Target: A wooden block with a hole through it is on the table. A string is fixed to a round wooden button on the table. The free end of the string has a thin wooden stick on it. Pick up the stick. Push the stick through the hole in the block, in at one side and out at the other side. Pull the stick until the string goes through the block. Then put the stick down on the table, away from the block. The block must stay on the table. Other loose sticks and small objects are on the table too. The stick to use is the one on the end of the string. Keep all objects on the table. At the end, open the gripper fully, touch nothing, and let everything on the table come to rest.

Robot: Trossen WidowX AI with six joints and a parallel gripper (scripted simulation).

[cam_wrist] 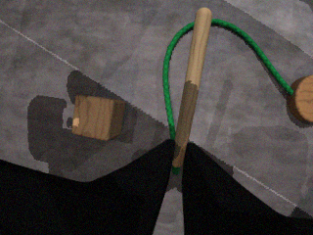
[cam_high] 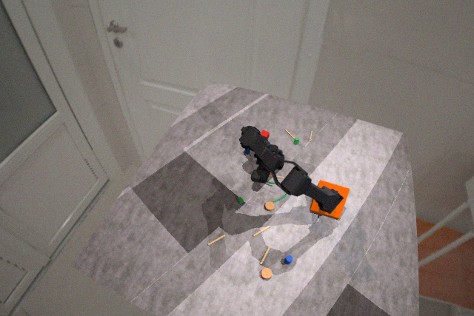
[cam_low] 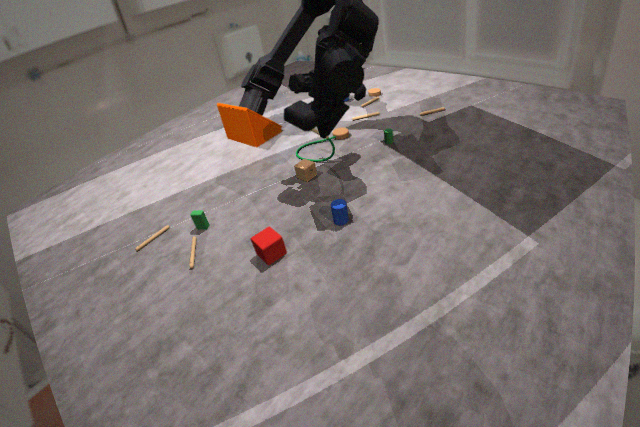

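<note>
The wooden block is 10 mm behind my gripper tip, 70 mm to the right of it and 50 mm below it. Round my gripper tip: red cube 70 mm ahead, 270 mm to the right, 40 mm below; green cylinder 90 mm ahead, 120 mm to the left, 50 mm below; thin wooden stick 10 mm behind.
</note>
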